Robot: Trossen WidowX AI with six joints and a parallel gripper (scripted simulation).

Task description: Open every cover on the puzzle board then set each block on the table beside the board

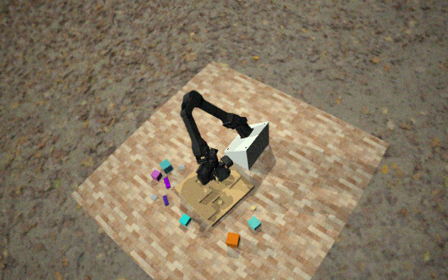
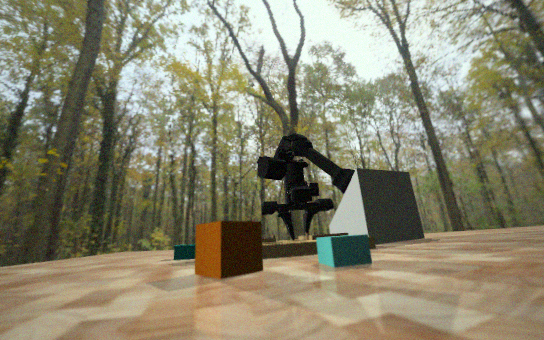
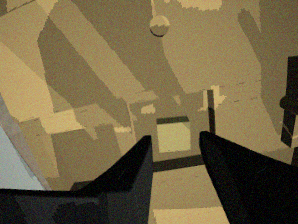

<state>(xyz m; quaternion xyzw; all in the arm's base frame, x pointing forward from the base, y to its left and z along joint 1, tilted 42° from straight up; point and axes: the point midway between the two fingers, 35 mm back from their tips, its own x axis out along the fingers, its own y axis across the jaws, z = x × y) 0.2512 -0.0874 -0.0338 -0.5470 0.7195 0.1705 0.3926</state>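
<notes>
Right now the tan puzzle board is 5 cm ahead of my gripper tip. From my gripper tip the other things lie so: teal block: 13 cm ahead, 28 cm to the left, 1 cm below; magenta cube: 14 cm ahead, 31 cm to the right; purple block: 14 cm ahead, 24 cm to the right, 2 cm below.
</notes>
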